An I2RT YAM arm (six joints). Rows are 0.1 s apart.
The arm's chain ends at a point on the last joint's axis. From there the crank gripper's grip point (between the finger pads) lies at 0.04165 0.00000 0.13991 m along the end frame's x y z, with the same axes.
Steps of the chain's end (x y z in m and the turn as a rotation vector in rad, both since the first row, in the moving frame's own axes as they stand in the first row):
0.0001 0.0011 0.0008 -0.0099 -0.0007 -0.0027
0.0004 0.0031 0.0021 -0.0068 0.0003 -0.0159
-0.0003 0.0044 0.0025 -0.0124 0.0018 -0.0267
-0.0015 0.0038 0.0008 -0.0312 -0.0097 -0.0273
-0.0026 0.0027 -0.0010 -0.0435 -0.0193 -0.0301
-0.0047 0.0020 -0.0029 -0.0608 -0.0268 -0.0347
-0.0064 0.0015 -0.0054 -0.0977 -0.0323 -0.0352
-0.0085 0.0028 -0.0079 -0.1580 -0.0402 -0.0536
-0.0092 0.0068 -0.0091 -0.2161 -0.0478 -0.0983
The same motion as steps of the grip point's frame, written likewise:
0.0000 0.0024 0.0008 -0.0099 -0.0007 -0.0027
0.0004 0.0034 0.0021 -0.0068 0.0003 -0.0159
0.0000 0.0050 0.0024 -0.0124 0.0018 -0.0267
-0.0028 0.0071 0.0011 -0.0312 -0.0097 -0.0273
-0.0052 0.0076 -0.0003 -0.0435 -0.0193 -0.0301
-0.0083 0.0092 -0.0020 -0.0608 -0.0268 -0.0347
-0.0107 0.0138 -0.0047 -0.0977 -0.0323 -0.0352
-0.0136 0.0229 -0.0079 -0.1580 -0.0402 -0.0536
-0.0146 0.0332 -0.0101 -0.2161 -0.0478 -0.0983

